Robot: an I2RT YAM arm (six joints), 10 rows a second.
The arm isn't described. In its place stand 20 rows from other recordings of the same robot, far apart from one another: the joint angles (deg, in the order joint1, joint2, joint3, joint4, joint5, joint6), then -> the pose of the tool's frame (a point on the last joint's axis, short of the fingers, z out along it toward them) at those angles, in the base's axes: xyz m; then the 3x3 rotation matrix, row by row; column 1 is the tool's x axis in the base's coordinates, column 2 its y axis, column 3 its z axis.
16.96, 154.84, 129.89, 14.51, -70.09, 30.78 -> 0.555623 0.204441 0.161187; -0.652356 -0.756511 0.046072; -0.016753 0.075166 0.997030; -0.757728 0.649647 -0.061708
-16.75, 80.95, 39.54, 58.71, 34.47, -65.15 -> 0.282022 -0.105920 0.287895; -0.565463 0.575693 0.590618; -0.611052 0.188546 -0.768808; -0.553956 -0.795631 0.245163
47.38, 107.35, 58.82, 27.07, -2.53, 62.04 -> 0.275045 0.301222 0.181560; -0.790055 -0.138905 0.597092; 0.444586 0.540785 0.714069; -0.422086 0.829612 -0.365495
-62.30, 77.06, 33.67, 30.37, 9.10, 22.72 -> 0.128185 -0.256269 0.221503; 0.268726 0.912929 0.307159; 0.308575 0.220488 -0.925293; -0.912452 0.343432 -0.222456
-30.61, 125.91, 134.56, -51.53, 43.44, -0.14 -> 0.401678 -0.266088 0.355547; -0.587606 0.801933 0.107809; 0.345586 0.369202 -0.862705; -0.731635 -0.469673 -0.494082
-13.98, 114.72, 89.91, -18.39, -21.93, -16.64 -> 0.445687 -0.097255 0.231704; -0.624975 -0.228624 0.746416; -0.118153 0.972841 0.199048; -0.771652 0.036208 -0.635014
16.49, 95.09, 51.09, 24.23, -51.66, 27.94 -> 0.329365 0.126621 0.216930; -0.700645 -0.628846 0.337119; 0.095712 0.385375 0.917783; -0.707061 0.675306 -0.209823
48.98, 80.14, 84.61, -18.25, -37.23, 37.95 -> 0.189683 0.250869 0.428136; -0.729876 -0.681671 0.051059; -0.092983 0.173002 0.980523; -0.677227 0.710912 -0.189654
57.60, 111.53, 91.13, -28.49, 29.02, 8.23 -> 0.248500 0.359343 0.250708; -0.480784 -0.503778 0.717673; -0.523983 0.821331 0.225515; -0.703057 -0.267625 -0.658853
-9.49, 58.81, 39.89, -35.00, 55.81, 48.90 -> 0.182405 -0.060347 0.240686; -0.092134 0.977447 0.190023; 0.444734 0.211137 -0.870421; -0.890911 0.004314 -0.454157
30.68, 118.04, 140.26, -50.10, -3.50, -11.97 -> 0.381637 0.228947 0.443487; -0.278172 -0.627027 0.727638; -0.405739 0.763340 0.502681; -0.870630 -0.155400 -0.466749
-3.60, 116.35, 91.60, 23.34, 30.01, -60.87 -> 0.487502 -0.048511 0.299409; -0.495347 0.247932 0.832563; -0.726743 0.406767 -0.553520; -0.475895 -0.879244 -0.021308
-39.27, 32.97, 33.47, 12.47, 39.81, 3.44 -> 0.095305 -0.107364 0.342052; 0.231601 0.957075 0.174266; -0.129822 0.207942 -0.969488; -0.964110 0.201910 0.172409
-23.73, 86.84, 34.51, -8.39, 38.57, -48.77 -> 0.222189 -0.121918 0.131016; -0.972839 -0.209172 0.099153; -0.214655 0.654845 -0.724639; 0.086644 -0.726241 -0.681958
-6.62, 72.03, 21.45, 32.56, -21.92, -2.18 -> 0.242169 -0.014726 0.180350; -0.297718 -0.257195 0.919356; -0.000973 0.963106 0.269119; -0.954653 0.079227 -0.286985
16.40, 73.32, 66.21, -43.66, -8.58, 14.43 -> 0.251596 0.079585 0.311018; -0.811782 -0.172855 0.557791; 0.017938 0.947354 0.319684; -0.583685 0.269520 -0.765944
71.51, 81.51, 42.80, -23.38, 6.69, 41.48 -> 0.086679 0.246130 0.171573; -0.822395 -0.507093 0.257921; -0.384985 0.829824 0.403953; -0.418870 0.232913 -0.877667
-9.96, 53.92, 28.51, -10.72, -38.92, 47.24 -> 0.194658 -0.011476 0.215971; -0.662407 0.178433 0.727584; 0.696293 0.504972 0.510079; -0.276395 0.844491 -0.458738
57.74, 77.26, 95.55, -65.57, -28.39, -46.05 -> 0.117537 0.217926 0.427483; 0.387387 -0.918127 -0.083512; -0.572860 -0.310699 0.758483; -0.722331 -0.245986 -0.646319
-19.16, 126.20, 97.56, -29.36, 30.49, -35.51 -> 0.442922 -0.173017 0.172997; -0.963882 -0.028333 0.264817; -0.194972 0.752430 -0.629154; -0.181430 -0.658063 -0.730778
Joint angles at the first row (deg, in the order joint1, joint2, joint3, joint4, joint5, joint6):
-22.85 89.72 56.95 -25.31 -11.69 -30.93
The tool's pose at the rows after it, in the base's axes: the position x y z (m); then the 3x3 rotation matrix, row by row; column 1 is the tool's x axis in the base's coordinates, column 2 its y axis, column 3 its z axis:
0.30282 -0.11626 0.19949; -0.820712 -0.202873 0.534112; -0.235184 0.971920 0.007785; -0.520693 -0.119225 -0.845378
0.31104 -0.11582 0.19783; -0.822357 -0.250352 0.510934; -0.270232 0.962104 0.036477; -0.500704 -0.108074 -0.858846
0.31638 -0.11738 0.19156; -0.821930 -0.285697 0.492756; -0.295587 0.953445 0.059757; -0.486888 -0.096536 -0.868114
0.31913 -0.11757 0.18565; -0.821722 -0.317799 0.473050; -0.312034 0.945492 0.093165; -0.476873 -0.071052 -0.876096
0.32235 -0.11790 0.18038; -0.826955 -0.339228 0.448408; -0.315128 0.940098 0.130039; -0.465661 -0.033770 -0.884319
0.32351 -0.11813 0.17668; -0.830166 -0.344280 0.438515; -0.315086 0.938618 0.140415; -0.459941 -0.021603 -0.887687
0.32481 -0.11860 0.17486; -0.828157 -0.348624 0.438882; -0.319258 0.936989 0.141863; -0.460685 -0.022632 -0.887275
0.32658 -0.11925 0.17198; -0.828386 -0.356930 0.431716; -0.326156 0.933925 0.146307; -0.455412 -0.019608 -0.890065
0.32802 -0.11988 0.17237; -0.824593 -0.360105 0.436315; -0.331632 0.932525 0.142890; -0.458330 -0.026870 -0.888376
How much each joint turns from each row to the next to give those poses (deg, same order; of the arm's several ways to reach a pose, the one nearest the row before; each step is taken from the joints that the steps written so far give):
0.53 2.81 2.45 -1.40 -0.44 -1.85
0.52 2.29 2.46 -2.11 -0.79 -2.02
0.00 2.12 1.15 -0.62 -0.88 -1.85
0.00 1.58 0.71 -0.97 -1.40 -1.40
0.00 1.76 1.14 -1.58 -1.49 -0.71
0.00 0.79 0.18 -0.18 -0.36 -0.17
0.00 0.44 0.09 0.35 -0.09 -0.27
0.00 0.79 0.35 -0.08 -0.09 -0.53
0.00 0.18 0.26 0.26 0.09 -0.26

